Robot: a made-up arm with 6 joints. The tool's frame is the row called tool.
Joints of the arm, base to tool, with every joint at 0 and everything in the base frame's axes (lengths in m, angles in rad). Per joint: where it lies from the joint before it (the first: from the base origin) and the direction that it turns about. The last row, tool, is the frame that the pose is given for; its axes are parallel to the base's.
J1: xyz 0 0 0.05 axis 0 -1 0
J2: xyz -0.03 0.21 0.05 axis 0 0 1
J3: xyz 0.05 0.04 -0.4 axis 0 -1 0
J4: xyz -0.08 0.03 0.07 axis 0 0 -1
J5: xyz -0.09 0.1 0.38 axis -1 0 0
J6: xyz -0.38 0.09 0.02 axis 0 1 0
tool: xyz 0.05 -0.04 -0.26
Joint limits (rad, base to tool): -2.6..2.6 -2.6..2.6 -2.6..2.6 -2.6..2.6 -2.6..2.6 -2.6..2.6
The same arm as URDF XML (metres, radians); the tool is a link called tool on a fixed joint. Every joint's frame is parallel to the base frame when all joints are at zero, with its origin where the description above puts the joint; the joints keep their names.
<robot name="arm">
<joint name="J1" type="revolute"><parent link="base"/><child link="link1"/><origin xyz="0 0 0.05"/><axis xyz="0 -1 0"/><limit lower="-2.6" upper="2.6"/></joint>
<joint name="J2" type="revolute"><parent link="link1"/><child link="link2"/><origin xyz="-0.03 0.21 0.05"/><axis xyz="0 0 1"/><limit lower="-2.6" upper="2.6"/></joint>
<joint name="J3" type="revolute"><parent link="link2"/><child link="link3"/><origin xyz="0.05 0.04 -0.4"/><axis xyz="0 -1 0"/><limit lower="-2.6" upper="2.6"/></joint>
<joint name="J4" type="revolute"><parent link="link3"/><child link="link4"/><origin xyz="-0.08 0.03 0.07"/><axis xyz="0 0 -1"/><limit lower="-2.6" upper="2.6"/></joint>
<joint name="J5" type="revolute"><parent link="link4"/><child link="link5"/><origin xyz="-0.09 0.1 0.38"/><axis xyz="-1 0 0"/><limit lower="-2.6" upper="2.6"/></joint>
<joint name="J6" type="revolute"><parent link="link5"/><child link="link6"/><origin xyz="-0.38 0.09 0.02"/><axis xyz="0 1 0"/><limit lower="-2.6" upper="2.6"/></joint>
<joint name="tool_joint" type="fixed"><parent link="link6"/><child link="tool"/><origin xyz="0.05 -0.04 -0.26"/></joint>
<link name="base"/>
<link name="link1"/>
<link name="link2"/>
<link name="link3"/>
<link name="link4"/>
<link name="link5"/>
<link name="link6"/>
<link name="tool"/>
</robot>

